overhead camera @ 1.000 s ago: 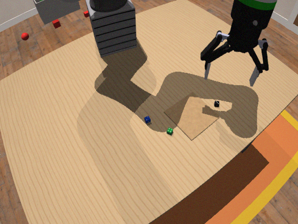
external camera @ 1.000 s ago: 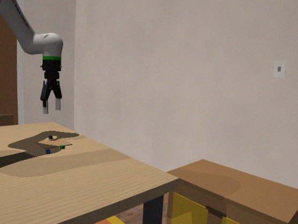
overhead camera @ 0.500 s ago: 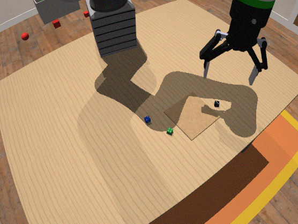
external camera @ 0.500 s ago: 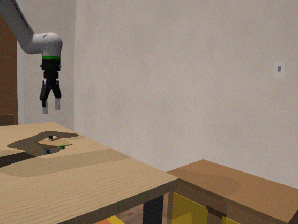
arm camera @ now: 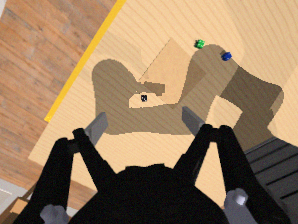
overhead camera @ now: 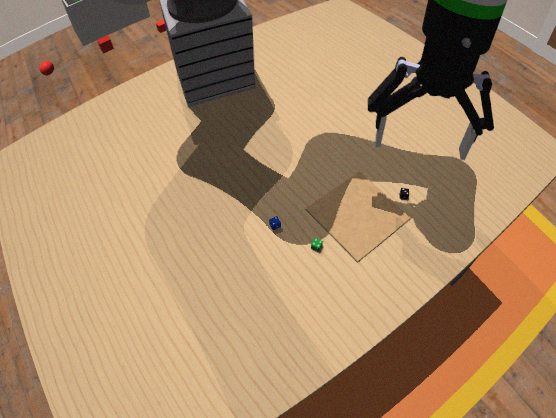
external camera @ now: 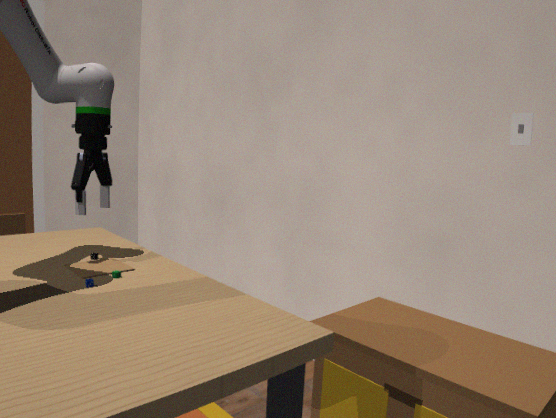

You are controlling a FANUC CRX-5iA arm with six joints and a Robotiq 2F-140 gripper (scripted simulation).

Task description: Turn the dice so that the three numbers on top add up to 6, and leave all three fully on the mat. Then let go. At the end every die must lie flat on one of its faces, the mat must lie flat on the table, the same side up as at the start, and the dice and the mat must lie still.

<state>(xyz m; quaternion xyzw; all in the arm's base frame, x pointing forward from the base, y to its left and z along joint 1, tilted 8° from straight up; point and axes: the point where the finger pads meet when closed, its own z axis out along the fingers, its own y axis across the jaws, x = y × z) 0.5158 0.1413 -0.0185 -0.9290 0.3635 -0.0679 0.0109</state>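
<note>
Right now the black die is 140 mm below my hand. The rest, counted from my hand: green die (200 mm to the right, 140 mm below, 10 mm behind); then blue die (240 mm to the right, 140 mm below, 80 mm behind); then tan mat (150 mm below, 100 mm to the right, 20 mm behind).
</note>
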